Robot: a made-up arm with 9 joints.
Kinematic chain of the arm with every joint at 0, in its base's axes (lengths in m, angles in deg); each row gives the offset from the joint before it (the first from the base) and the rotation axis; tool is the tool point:
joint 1: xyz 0 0 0.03 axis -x
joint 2: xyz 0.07 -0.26 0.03 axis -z
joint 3: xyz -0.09 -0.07 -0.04 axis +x
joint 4: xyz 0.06 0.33 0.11 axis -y
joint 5: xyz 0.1 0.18 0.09 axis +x
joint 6: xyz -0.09 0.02 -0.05 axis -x
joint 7: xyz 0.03 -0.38 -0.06 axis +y
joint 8: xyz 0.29 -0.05 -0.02 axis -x
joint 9: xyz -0.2 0.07 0 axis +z
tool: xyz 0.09 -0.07 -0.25
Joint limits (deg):
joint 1: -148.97..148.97
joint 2: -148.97..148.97
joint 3: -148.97..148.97
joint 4: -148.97..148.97
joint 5: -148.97..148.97
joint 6: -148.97..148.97
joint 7: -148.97..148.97
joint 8: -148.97..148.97
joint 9: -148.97..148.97
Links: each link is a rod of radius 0.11 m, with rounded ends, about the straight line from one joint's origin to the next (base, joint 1, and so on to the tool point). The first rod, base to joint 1, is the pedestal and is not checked.
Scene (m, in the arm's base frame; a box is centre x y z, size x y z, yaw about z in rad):
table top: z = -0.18
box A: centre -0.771 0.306 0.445 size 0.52 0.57 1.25 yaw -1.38
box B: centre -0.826 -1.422 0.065 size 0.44 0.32 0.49 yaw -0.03
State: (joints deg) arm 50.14 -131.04 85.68 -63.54 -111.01 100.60 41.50 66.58 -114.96
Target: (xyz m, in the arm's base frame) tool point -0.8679 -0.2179 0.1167
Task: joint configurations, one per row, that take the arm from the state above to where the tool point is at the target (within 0.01 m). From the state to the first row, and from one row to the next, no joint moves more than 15 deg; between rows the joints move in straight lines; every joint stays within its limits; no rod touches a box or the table.
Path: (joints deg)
1: 46.57 -134.03 84.03 -58.64 -117.34 97.20 26.82 68.44 -108.17
2: 43.00 -137.02 82.39 -53.74 -123.66 93.80 12.15 70.30 -101.38
3: 39.43 -140.00 80.74 -48.84 -129.99 90.40 -2.53 72.16 -94.60
4: 35.85 -142.99 79.09 -43.94 -136.32 86.99 -17.21 74.02 -87.81
5: 32.28 -145.98 77.45 -39.04 -142.64 83.59 -31.88 75.88 -81.02
6: 28.71 -148.97 75.80 -34.15 -148.97 80.19 -46.56 77.73 -74.23
7: 28.71 -144.80 64.62 -47.95 -136.74 77.26 -34.33 75.03 -80.38
8: 28.70 -140.62 53.45 -61.76 -124.52 74.32 -22.10 72.33 -86.52
9: 28.69 -136.45 42.27 -75.56 -112.29 71.39 -9.87 69.63 -92.66
10: 28.69 -132.28 31.10 -89.37 -100.06 68.45 2.37 66.93 -98.81
11: 28.68 -128.10 19.92 -103.18 -87.84 65.52 14.60 64.22 -104.95
12: 28.68 -123.93 8.75 -116.98 -75.61 62.58 26.83 61.52 -111.09

